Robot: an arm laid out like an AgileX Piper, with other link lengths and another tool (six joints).
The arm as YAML. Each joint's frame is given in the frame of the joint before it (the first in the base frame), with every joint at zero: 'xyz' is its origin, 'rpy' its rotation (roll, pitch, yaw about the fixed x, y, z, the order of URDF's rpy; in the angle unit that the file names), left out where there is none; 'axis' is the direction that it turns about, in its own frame. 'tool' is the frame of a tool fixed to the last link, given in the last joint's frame.
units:
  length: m
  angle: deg
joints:
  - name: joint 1
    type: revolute
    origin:
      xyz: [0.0, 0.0, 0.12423]
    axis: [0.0, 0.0, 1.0]
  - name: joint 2
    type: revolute
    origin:
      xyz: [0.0, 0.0, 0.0]
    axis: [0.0, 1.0, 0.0]
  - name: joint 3
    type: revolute
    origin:
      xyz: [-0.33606, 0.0, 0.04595]
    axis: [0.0, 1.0, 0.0]
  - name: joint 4
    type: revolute
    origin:
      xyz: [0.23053, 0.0, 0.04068]
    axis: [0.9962, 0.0, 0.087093]
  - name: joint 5
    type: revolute
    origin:
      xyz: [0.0, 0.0, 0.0]
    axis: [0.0, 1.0, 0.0]
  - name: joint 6
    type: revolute
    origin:
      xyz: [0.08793, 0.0, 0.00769]
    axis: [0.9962, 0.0, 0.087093]
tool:
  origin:
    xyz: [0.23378, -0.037, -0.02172]
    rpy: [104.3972, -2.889, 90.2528]
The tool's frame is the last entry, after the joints.
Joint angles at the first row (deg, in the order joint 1, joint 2, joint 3, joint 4, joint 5, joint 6):
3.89 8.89 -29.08 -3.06 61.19 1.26
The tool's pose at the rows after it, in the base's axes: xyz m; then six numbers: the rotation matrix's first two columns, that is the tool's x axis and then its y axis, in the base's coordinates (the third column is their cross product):
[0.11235 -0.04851 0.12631 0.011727 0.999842 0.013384 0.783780 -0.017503 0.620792]
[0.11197 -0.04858 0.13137 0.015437 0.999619 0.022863 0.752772 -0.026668 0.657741]
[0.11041 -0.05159 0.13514 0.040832 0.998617 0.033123 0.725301 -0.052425 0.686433]
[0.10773 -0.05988 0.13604 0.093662 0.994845 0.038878 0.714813 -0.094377 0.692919]
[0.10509 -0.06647 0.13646 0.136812 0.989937 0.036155 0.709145 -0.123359 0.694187]
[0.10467 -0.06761 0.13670 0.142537 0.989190 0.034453 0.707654 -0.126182 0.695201]
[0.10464 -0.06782 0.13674 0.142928 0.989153 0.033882 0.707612 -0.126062 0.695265]
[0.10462 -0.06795 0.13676 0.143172 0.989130 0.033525 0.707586 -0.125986 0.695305]
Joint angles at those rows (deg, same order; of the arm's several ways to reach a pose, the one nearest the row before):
3.89 5.18 -29.08 -3.94 61.24 2.08
3.89 2.41 -29.08 -4.01 61.24 2.52
2.88 0.14 -29.04 -4.31 61.23 3.25
1.07 -0.34 -29.02 -5.43 61.24 4.61
-0.90 -0.38 -29.02 -6.05 61.23 5.00
-1.16 -0.45 -29.02 -6.18 61.24 5.00
-1.16 -0.45 -29.02 -6.22 61.24 5.00
-1.16 -0.45 -29.02 -6.25 61.24 5.00

